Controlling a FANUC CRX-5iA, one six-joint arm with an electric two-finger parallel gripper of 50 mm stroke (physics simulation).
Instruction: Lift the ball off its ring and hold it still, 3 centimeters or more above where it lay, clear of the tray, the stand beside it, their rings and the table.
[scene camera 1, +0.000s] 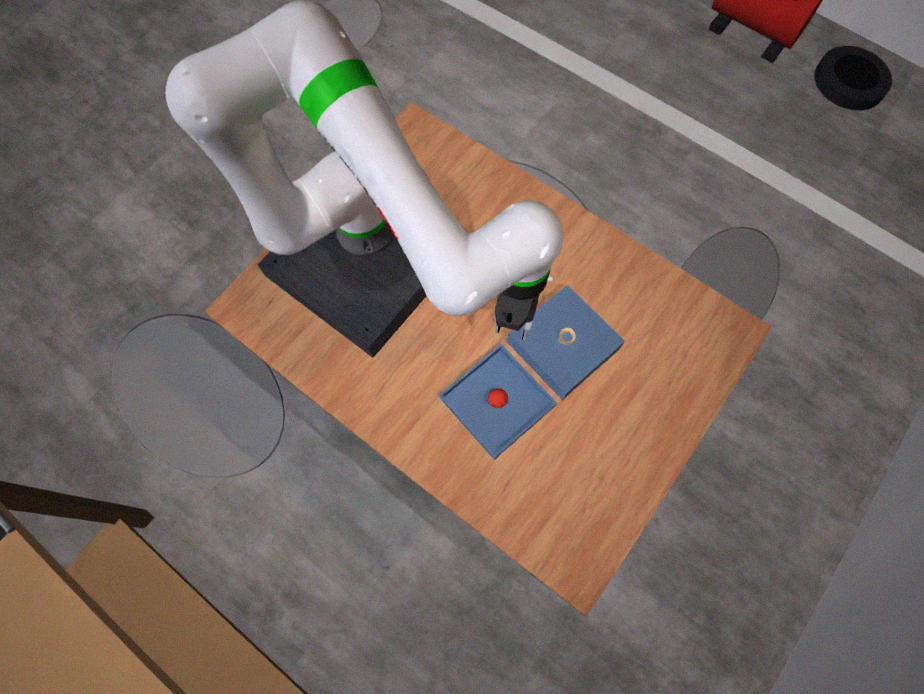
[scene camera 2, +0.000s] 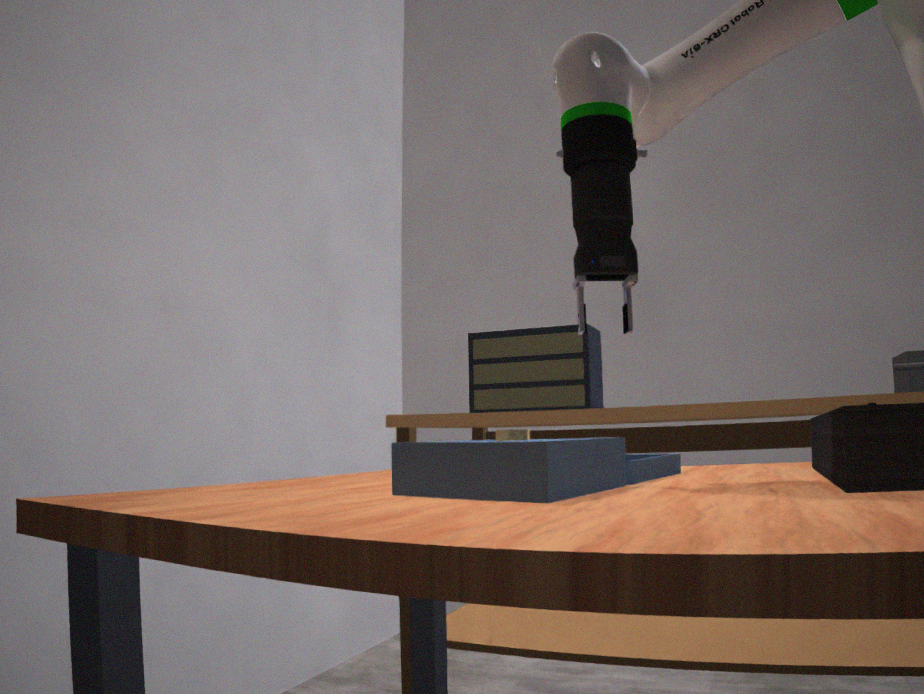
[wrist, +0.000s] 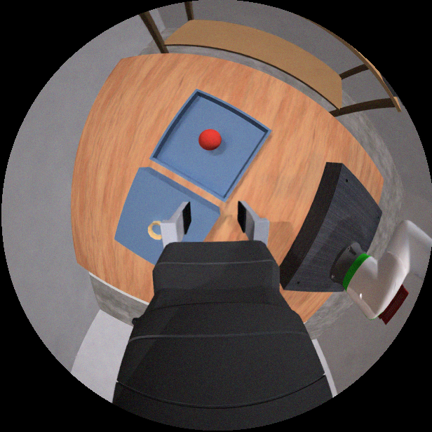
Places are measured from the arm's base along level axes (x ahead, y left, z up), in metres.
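Pixels of known places: gripper, fingertip midpoint: (scene camera 1: 511, 331) (scene camera 2: 605, 333); arm's base, origin of the base link: (scene camera 1: 366, 228).
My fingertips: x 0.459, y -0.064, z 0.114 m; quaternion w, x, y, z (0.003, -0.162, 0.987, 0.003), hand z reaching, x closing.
Observation:
For each thing: its top centre in the pictures, then the offset to it from my fingertips. "pt": a spot on its surface instead. Level surfaces: height alone.
- red ball, middle of its top: (scene camera 1: 498, 395) 0.039 m ahead, 0.095 m right, 0.130 m down
- shallow blue tray, surface spot: (scene camera 1: 469, 428) pt 0.025 m ahead, 0.188 m right, 0.158 m down
- pale yellow ring, surface spot: (scene camera 2: 512, 434) (scene camera 1: 569, 329) pt 0.084 m ahead, 0.126 m left, 0.122 m down
- wooden table, its level: 0.185 m down
The red ball (scene camera 1: 497, 398) (wrist: 210, 139) sits near the middle of the shallow blue tray (scene camera 1: 469, 428) (wrist: 245, 173); its ring is hidden under it. The blue stand (scene camera 1: 595, 357) (scene camera 2: 469, 469) (wrist: 131, 210), a flat block, is beside the tray with a narrow gap between them. A pale yellow ring (scene camera 1: 560, 333) (scene camera 2: 512, 434) (wrist: 152, 230) lies on top of the stand. My gripper (scene camera 1: 512, 333) (scene camera 2: 604, 330) (wrist: 213, 210) is open and empty. It points down, high above the table, near the stand's and tray's adjoining corners, away from the ball.
The wooden table (scene camera 1: 657, 418) (scene camera 2: 283, 515) (wrist: 110, 125) carries the tray, the stand and the robot's dark base plate (scene camera 1: 328, 298) (scene camera 2: 870, 448) (wrist: 320, 235). A wooden shelf unit (scene camera 2: 672, 409) (wrist: 260, 45) stands beyond the table, with a drawer box (scene camera 2: 595, 366) on it.

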